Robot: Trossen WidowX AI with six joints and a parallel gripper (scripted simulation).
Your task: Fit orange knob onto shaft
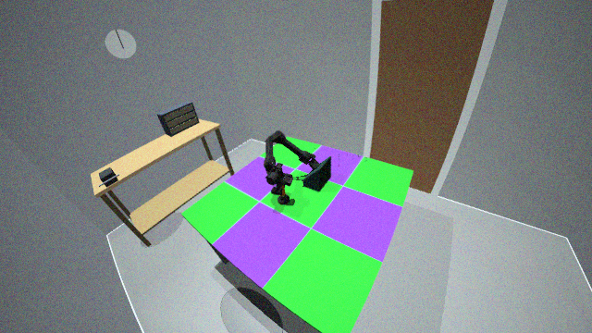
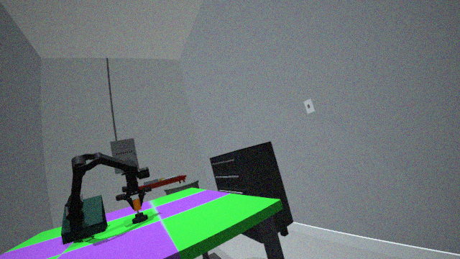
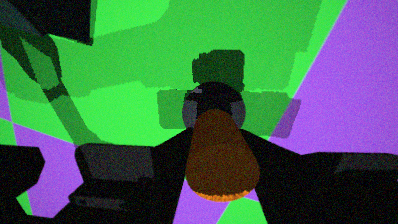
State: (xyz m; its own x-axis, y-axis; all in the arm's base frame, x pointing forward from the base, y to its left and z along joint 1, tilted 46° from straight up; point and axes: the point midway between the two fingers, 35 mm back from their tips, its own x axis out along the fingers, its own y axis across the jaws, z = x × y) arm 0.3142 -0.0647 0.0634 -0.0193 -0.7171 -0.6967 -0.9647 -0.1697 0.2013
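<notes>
My gripper tip is 3 cm below the orange knob. Round my gripper tip: pedestal: 4 cm below.
</notes>
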